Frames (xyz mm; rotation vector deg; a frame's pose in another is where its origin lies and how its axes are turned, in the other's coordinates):
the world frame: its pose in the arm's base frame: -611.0 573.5 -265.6 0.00 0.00 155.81
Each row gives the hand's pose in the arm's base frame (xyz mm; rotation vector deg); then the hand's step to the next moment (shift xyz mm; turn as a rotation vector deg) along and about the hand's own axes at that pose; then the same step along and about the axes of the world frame.
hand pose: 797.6 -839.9 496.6 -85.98 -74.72 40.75
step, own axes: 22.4 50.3 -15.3 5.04 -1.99 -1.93
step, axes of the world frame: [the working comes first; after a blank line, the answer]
step, axes of the arm's base frame: 38.2 20.0 -37.5 2.24 4.11 3.34

-26.6 -33.9 -37.5 -0.35 -4.67 3.34
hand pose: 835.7 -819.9 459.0 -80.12 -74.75 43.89
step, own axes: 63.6 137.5 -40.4 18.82 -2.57 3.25
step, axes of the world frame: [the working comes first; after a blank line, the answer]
step, axes of the arm's base frame: 92.5 67.3 -107.2 0.10 18.58 5.10

-56.8 -99.3 -107.2 7.53 -16.99 5.10
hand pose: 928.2 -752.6 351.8 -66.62 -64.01 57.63
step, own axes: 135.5 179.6 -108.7 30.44 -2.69 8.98
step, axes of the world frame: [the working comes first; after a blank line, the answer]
step, axes of the arm's base frame: 125.9 138.2 -165.8 -3.55 30.88 6.97

-58.2 -177.7 -165.8 15.89 -26.71 6.97
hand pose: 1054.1 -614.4 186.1 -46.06 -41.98 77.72
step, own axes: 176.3 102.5 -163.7 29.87 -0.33 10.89
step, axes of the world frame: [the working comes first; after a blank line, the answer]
step, axes of the arm's base frame: 95.9 168.0 -176.0 -6.47 30.54 6.03

-18.7 -192.6 -176.0 18.42 -25.21 6.03
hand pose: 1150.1 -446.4 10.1 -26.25 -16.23 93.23
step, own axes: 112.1 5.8 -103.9 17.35 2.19 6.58
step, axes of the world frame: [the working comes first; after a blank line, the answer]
step, axes of the arm's base frame: 35.1 101.5 -108.9 -5.99 17.50 2.67

9.5 -107.0 -108.9 12.63 -13.50 2.67
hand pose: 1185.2 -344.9 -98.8 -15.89 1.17 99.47
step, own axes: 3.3 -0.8 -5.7 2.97 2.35 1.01
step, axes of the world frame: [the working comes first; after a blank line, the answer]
step, axes of the arm's base frame: 1.2 2.4 -6.1 -2.93 2.61 0.07

-0.2 -2.7 -6.1 3.74 -1.18 0.07
